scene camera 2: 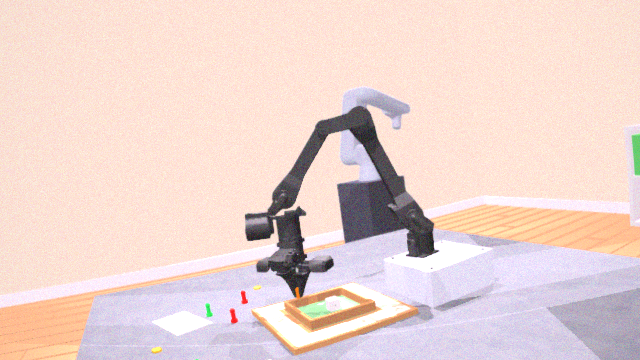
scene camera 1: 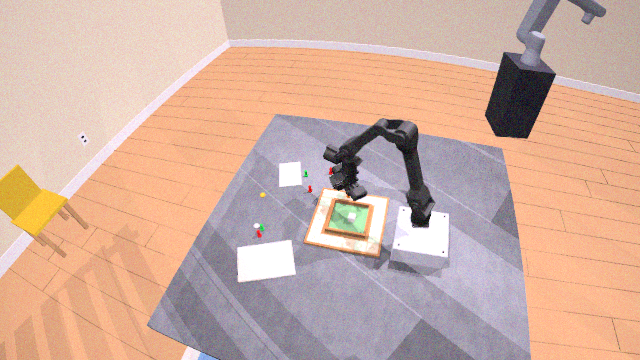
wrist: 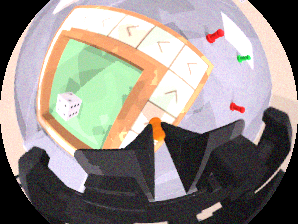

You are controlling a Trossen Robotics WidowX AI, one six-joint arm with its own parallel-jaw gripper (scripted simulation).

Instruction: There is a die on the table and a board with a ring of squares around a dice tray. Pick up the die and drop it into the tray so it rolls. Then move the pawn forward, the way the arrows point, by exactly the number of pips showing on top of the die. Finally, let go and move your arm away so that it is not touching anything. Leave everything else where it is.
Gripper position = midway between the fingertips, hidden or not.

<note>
The gripper (scene camera 2: 298, 297) holds an orange pawn.
The gripper shows as well in scene camera 1 (scene camera 1: 348, 195) and in the wrist view (wrist: 156, 126).
</note>
